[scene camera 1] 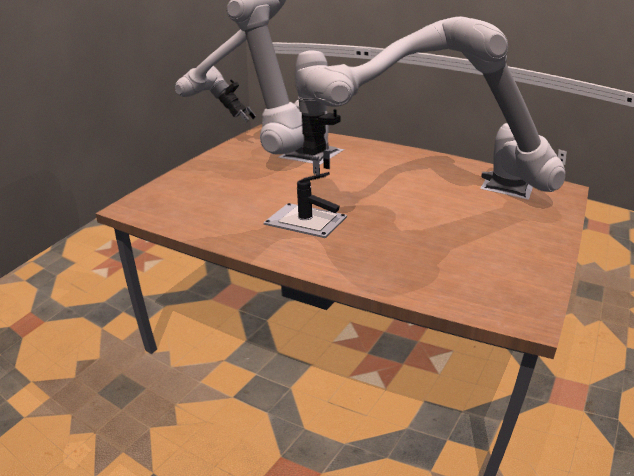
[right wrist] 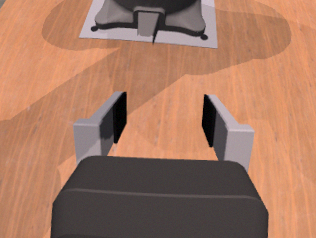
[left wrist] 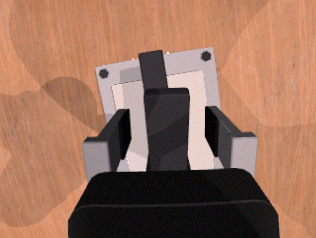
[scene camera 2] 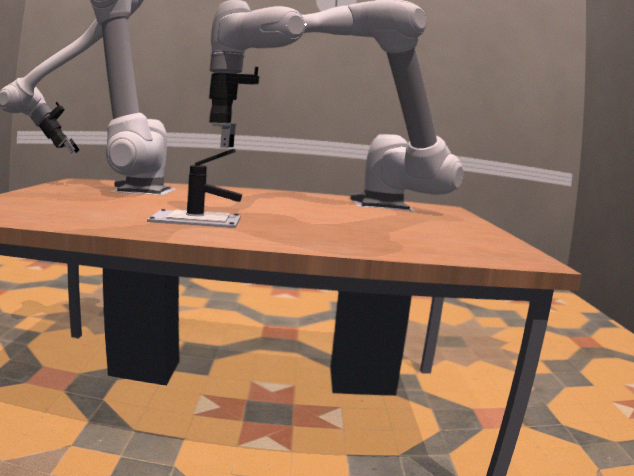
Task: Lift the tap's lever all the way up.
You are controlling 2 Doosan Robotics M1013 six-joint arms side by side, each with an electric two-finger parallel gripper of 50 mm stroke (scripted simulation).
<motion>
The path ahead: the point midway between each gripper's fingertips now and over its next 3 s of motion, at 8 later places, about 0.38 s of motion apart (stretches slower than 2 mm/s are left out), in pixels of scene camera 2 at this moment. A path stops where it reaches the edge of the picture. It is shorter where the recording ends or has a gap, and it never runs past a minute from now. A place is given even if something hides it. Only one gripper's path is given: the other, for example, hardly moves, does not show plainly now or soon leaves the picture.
My left gripper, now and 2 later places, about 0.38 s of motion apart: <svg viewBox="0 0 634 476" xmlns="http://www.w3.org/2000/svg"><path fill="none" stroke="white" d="M226 147L227 137L228 133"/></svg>
</motion>
